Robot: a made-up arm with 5 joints. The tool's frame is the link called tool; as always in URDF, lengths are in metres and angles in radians. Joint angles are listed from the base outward. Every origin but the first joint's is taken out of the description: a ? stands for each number. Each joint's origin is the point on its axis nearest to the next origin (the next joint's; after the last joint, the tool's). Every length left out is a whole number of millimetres.
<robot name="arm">
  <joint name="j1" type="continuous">
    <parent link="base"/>
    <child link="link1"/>
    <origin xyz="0 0 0.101"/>
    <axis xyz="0 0 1"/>
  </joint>
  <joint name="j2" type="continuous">
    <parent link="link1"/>
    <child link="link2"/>
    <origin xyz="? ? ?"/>
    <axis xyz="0 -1 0"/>
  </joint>
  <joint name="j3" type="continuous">
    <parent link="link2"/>
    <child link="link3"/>
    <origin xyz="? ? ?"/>
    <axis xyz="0 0 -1"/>
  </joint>
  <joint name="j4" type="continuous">
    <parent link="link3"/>
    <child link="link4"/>
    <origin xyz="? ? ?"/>
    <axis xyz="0 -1 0"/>
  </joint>
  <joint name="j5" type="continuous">
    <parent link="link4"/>
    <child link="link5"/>
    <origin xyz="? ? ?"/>
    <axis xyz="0 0 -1"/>
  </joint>
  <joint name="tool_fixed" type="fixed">
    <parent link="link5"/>
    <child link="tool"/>
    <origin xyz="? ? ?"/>
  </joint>
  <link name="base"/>
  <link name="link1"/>
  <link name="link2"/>
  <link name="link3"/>
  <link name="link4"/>
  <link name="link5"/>
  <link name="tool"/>
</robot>
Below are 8 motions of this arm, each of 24 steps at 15 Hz.
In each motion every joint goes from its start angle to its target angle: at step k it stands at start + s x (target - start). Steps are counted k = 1, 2, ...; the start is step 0. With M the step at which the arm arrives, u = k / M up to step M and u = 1 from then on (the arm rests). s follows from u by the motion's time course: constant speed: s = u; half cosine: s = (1 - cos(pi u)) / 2; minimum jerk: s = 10 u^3 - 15 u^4 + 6 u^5.
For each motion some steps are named. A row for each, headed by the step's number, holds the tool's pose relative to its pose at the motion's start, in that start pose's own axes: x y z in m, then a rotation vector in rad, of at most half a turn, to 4 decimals.
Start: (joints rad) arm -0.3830 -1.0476 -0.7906 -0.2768 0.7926
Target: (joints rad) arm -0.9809 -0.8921 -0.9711 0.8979 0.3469
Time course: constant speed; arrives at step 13
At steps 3, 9, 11, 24:
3: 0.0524 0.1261 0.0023 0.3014 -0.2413 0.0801
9: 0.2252 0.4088 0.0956 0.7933 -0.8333 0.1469
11: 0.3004 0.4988 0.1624 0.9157 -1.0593 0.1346
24: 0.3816 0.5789 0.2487 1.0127 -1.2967 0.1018

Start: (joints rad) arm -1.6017 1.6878 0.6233 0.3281 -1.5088
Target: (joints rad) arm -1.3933 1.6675 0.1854 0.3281 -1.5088
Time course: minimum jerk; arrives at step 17
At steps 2, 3, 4, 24:
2: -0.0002 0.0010 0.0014 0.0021 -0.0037 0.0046
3: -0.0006 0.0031 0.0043 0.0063 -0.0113 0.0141
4: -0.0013 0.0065 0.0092 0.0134 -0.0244 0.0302
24: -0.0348 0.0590 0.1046 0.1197 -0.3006 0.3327

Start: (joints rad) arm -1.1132 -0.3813 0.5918 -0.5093 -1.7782
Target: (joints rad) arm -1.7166 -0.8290 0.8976 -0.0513 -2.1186
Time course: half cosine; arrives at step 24
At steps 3, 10, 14, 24:
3: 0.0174 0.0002 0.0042 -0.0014 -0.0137 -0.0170
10: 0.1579 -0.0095 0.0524 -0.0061 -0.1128 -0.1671
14: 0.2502 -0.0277 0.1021 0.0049 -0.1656 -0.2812
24: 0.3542 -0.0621 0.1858 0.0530 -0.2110 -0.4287

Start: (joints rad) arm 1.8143 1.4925 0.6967 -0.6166 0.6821
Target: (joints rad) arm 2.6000 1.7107 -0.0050 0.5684 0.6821
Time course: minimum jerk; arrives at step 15
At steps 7, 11, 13, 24:
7: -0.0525 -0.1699 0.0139 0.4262 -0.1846 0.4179
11: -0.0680 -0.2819 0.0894 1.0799 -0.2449 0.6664
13: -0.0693 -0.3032 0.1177 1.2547 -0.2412 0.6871
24: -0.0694 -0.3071 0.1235 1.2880 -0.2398 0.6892

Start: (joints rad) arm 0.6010 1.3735 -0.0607 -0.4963 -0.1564
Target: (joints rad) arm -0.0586 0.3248 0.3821 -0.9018 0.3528
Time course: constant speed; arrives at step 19
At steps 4, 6, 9, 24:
4: 0.0203 0.1001 0.1078 -0.0103 0.3109 -0.2889
6: 0.0589 0.1514 0.1549 -0.0212 0.4610 -0.4448
9: 0.1483 0.2218 0.2100 -0.0424 0.6801 -0.6900
24: 0.6031 0.2980 0.2160 -0.1153 1.3750 -1.5656

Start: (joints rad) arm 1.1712 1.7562 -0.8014 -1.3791 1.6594
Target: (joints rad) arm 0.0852 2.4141 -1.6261 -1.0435 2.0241
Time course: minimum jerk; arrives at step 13
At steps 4, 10, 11, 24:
4: 0.0614 0.1809 -0.1389 0.0181 -0.2277 -0.2218
10: 0.8938 0.3541 -0.5280 -0.0373 -1.4482 -0.7212
11: 0.9653 0.3262 -0.5219 -0.0523 -1.5485 -0.7207
24: 1.0009 0.3105 -0.5163 -0.0607 -1.5997 -0.7181

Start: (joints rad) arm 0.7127 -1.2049 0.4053 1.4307 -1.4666
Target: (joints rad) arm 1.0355 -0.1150 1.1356 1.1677 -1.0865
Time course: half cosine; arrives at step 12
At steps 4, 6, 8, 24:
4: -0.0342 0.0442 -0.1551 -0.2251 0.0957 -0.1853
6: -0.0493 0.0386 -0.3133 -0.4326 0.1303 -0.4271
8: -0.0413 -0.0145 -0.4582 -0.6048 0.0995 -0.7155
24: -0.0105 -0.1085 -0.5731 -0.7226 0.0035 -1.0385

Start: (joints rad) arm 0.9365 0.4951 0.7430 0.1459 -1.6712
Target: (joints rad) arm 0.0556 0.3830 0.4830 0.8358 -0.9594
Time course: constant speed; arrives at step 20
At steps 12, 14, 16, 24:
12: 0.2629 0.0112 -0.1588 -0.5434 0.2694 -0.6373
14: 0.3018 -0.0070 -0.1948 -0.6422 0.3033 -0.7281
16: 0.3374 -0.0309 -0.2323 -0.7433 0.3338 -0.8134
24: 0.3965 -0.0951 -0.3091 -0.9524 0.3845 -0.9656

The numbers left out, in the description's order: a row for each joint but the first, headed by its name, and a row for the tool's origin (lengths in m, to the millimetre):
j2: -0.291 0.117 0
j3: -0.399 0 -0.199
j4: 0.039 0.415 0
j5: -0.082 0 -0.145
tool: -0.217 0.069 0

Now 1 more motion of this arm.
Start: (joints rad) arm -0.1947 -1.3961 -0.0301 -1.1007 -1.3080
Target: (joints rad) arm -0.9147 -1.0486 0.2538 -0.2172 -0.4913
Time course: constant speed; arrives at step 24
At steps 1, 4, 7, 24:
1: 0.0202 0.0051 -0.0013 -0.0420 -0.0422 -0.0164
4: 0.0852 0.0214 -0.0018 -0.1548 -0.1822 -0.0721
7: 0.1566 0.0397 0.0053 -0.2461 -0.3405 -0.1370
24: 0.5803 0.2086 0.3037 -0.2713 -1.4304 -0.6379

